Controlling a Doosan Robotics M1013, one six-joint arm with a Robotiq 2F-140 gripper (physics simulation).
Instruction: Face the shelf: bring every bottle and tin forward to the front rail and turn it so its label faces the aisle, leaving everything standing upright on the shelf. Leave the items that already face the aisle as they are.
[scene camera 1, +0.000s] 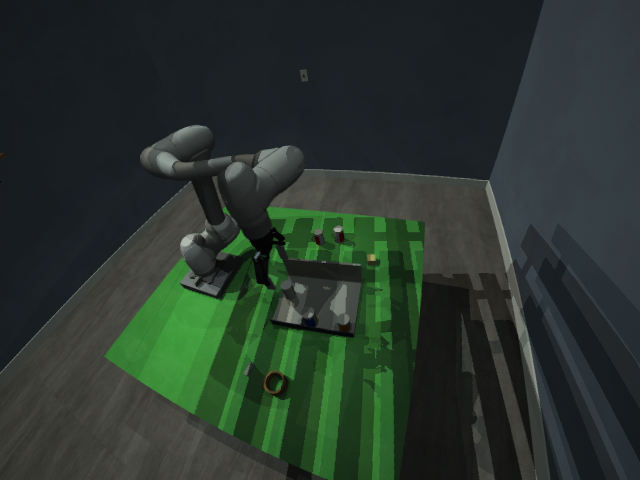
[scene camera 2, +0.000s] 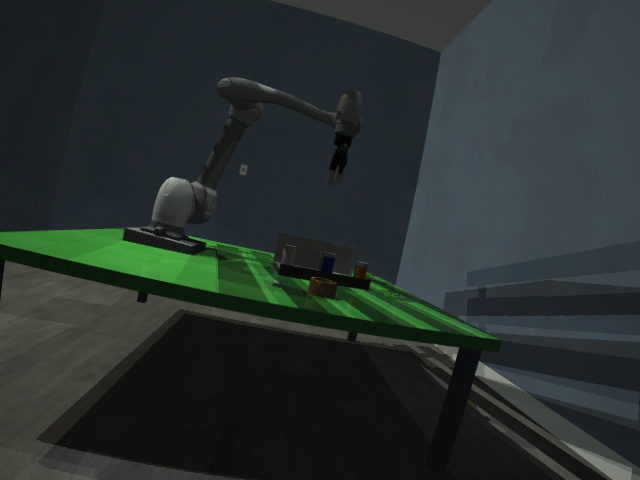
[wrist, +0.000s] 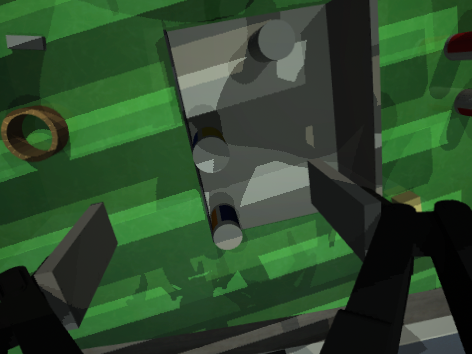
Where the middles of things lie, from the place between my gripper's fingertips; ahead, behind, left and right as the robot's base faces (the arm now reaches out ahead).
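Grey shelf tray (scene camera 1: 329, 298): 42 cm below my hand, 12 cm to the left of it, 4 cm ahead of it. The grey shelf (scene camera 1: 350, 272) is 35 cm below my hand, 13 cm to the left of it and likewise 4 cm ahead of it.
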